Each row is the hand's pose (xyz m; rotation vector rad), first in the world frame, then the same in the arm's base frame.
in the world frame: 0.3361 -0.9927 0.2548 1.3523 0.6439 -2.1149
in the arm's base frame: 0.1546 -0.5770 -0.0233 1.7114 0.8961 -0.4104
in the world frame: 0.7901 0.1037 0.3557 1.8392 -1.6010 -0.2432
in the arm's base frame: -0.6861 0.2174 0.2604 -2.5204 0.9383 -0.9177
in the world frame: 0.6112 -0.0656 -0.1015 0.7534 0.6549 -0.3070
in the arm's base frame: -0.3028 0.3456 -0.0656 0.7888 -0.0856 1.0289
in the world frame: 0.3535 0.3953 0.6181 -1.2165 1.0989 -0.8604
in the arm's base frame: -1.1409 0.0386 -0.0648 -0.5827 -0.2089 -0.4443
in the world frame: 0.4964 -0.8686 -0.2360 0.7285 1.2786 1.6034
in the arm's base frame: 0.3840 -0.1049 -0.1038 -0.6429 0.4074 2.4291
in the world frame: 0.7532 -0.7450 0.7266 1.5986 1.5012 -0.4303
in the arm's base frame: -0.2614 -0.5676 0.5104 0.9262 1.1942 1.1235
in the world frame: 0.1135 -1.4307 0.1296 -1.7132 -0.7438 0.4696
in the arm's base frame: 0.5360 -0.8546 -0.2091 -1.0945 -2.2598 -0.1320
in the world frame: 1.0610 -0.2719 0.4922 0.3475 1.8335 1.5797
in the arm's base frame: -0.4365 0.0082 0.6167 -1.1294 0.7649 2.0229
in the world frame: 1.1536 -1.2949 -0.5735 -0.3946 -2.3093 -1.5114
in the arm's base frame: 1.0235 0.1335 0.4079 -1.6127 1.9995 1.6428
